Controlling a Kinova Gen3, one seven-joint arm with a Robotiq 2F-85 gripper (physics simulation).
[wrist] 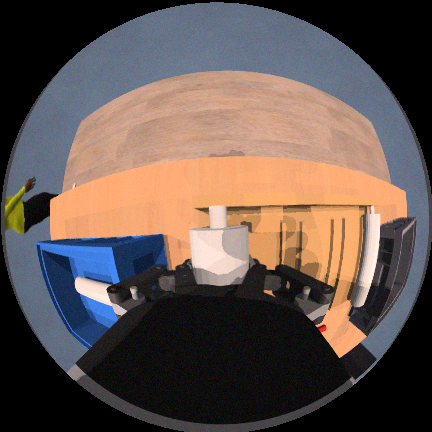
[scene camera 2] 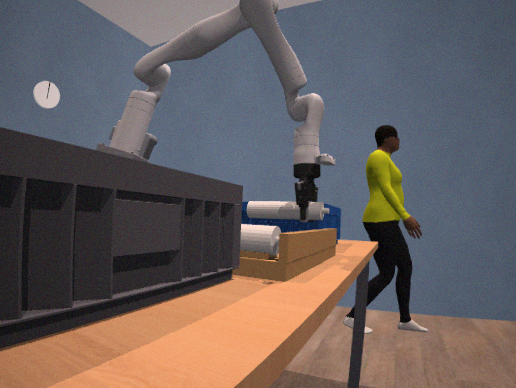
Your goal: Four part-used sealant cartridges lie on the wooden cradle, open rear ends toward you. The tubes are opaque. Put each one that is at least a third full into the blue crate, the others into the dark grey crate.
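Frame: origin at the arm's base, x back, y down, z right, level; metres.
Seen in the pictures: gripper, fingertip midpoint: [wrist: 221,262] [scene camera 2: 307,222]; arm's base, origin of the base link: [scene camera 2: 124,152].
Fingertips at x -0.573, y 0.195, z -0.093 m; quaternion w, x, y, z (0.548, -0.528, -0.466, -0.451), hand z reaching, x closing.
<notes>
Offsets run from my fingertips to a thing's top centre. Level surfaces: height alone.
My gripper [scene camera 2: 303,214] [wrist: 221,262] is shut on a white cartridge @(dx +0.057, dy -0.057, dz -0.007 m) [scene camera 2: 272,210] [wrist: 219,250], which lies level between the fingers above the wooden cradle [scene camera 2: 309,251] [wrist: 325,201]. Its nozzle points away from the robot base. Another white cartridge @(dx +0.098, dy +0.004, dz +0.322 m) [scene camera 2: 260,239] [wrist: 369,255] lies on the cradle at the end beside the dark grey crate @(dx +0.214, dy -0.057, dz +0.569 m) [scene camera 2: 145,225] [wrist: 398,265]. A third white cartridge @(dx +0.070, dy +0.023, dz -0.266 m) [wrist: 92,290] lies in the blue crate @(dx +0.094, dy -0.057, dz -0.301 m) [scene camera 2: 331,225] [wrist: 95,257], partly hidden by the gripper in the wrist view. A fourth cartridge does not show. The cartridges' fill levels cannot be seen.
The crates stand at opposite ends of the cradle on the wooden table @(dy +0.089 m) [scene camera 2: 225,320] [wrist: 125,210]. The cradle has a raised wall along its front. A small red thing [wrist: 322,328] shows beside the gripper. A person [scene camera 2: 385,190] [wrist: 15,215] in a yellow top is beyond the table.
</notes>
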